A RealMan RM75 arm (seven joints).
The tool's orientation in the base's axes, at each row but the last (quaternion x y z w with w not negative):
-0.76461 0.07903 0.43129 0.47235
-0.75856 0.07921 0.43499 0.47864
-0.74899 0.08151 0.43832 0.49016
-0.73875 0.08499 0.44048 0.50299
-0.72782 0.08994 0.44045 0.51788
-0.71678 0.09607 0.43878 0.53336
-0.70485 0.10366 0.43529 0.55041
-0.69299 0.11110 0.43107 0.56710
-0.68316 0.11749 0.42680 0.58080
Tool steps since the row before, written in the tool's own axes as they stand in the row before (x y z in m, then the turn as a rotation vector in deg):
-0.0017 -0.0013 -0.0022 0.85 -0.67 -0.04
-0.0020 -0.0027 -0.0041 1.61 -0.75 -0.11
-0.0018 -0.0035 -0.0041 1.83 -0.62 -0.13
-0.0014 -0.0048 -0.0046 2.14 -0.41 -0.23
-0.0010 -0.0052 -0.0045 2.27 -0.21 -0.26
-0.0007 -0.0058 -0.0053 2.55 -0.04 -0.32
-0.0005 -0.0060 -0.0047 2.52 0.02 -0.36
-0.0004 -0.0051 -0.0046 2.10 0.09 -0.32
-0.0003 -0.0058 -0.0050 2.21 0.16 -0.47
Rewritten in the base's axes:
0.0009 -0.0015 0.0025 0.90 0.57 -0.18
0.0026 -0.0024 0.0039 1.45 0.79 -0.67
0.0032 -0.0021 0.0042 1.52 0.77 -0.92
0.0045 -0.0019 0.0047 1.64 0.69 -1.28
0.0049 -0.0017 0.0046 1.62 0.62 -1.51
0.0059 -0.0023 0.0047 1.71 0.59 -1.82
0.0058 -0.0020 0.0045 1.68 0.52 -1.84
0.0052 -0.0025 0.0037 1.36 0.39 -1.59
0.0059 -0.0028 0.0040 1.45 0.27 -1.72

